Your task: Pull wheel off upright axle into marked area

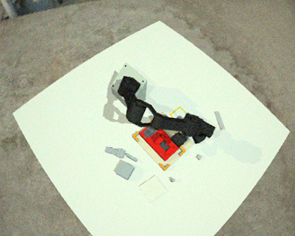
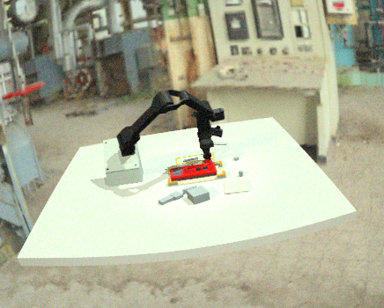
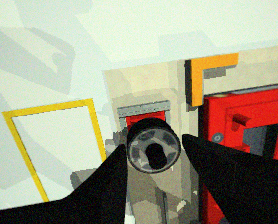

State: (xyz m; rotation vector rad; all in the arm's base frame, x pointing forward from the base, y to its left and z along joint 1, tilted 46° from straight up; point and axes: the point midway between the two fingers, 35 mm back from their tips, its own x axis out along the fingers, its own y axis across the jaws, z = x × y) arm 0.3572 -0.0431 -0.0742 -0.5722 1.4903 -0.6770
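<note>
Now: the grey wheel right at my gripper tip. The rest, counted from my gripper tip: axle (right at my gripper tip); grey bar (8 cm ahead, 25 cm to the left, 4 cm below); white plate (7 cm ahead, 31 cm to the right, 3 cm below).
</note>
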